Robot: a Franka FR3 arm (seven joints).
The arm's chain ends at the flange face. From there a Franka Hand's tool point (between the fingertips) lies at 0.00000 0.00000 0.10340 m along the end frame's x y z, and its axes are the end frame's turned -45 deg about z.
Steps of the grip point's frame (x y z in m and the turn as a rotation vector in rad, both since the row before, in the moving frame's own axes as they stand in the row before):
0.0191, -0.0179, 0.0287, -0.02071, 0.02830, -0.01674
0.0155, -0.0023, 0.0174, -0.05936, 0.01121, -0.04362
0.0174, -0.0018, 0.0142, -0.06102, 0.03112, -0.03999
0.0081, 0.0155, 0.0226, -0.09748, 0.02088, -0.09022
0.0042, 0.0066, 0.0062, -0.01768, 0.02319, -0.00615
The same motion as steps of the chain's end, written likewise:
-0.0027, -0.0256, 0.0288, 0.00537, 0.03466, -0.01674
0.0041, -0.0160, 0.0176, -0.03405, 0.04990, -0.04362
0.0043, -0.0156, 0.0144, -0.02114, 0.06515, -0.03999
0.0078, 0.0000, 0.0231, -0.05416, 0.08369, -0.09022
0.0047, 0.0021, 0.0062, 0.00390, 0.02890, -0.00615

